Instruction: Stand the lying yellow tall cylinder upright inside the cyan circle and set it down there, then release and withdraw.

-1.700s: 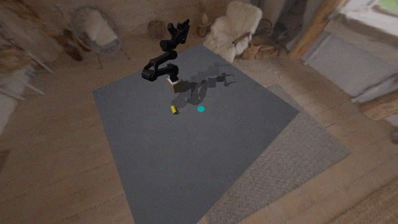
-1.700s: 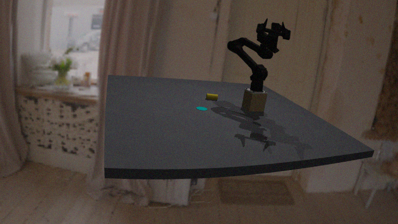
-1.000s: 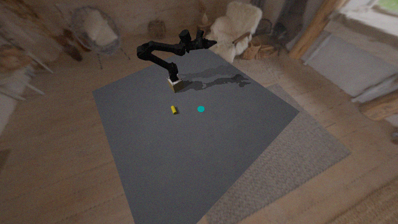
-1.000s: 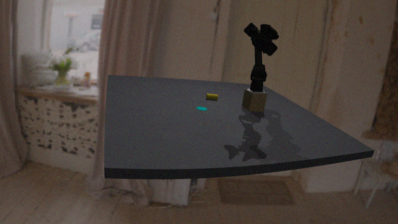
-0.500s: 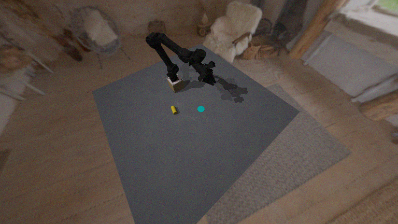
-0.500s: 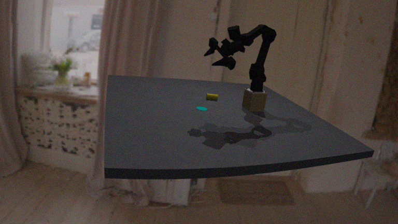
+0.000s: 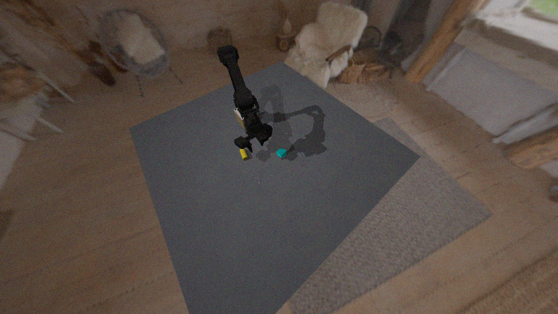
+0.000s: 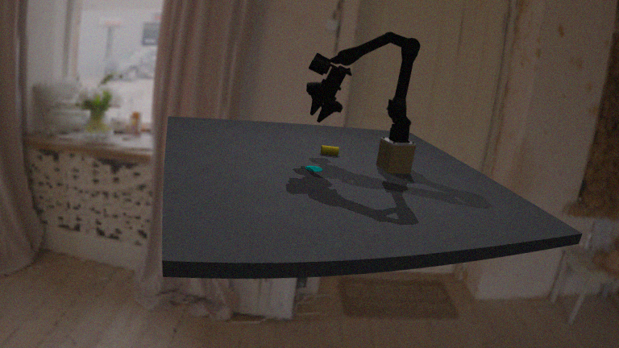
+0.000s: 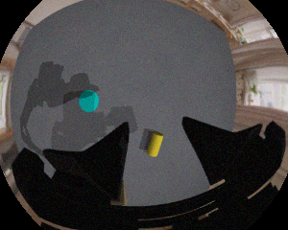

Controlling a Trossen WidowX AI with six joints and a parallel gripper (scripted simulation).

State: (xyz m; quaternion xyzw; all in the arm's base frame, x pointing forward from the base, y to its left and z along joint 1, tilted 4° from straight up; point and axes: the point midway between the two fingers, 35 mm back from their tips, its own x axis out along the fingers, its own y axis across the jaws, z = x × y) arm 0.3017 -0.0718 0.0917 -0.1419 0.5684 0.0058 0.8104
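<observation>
Right now my gripper tip is 130 mm above the yellow cylinder, 90 mm past it and 50 mm to the left of it. Also, from my gripper tip: cyan circle: 150 mm below, 140 mm to the left, 10 mm ahead.
</observation>
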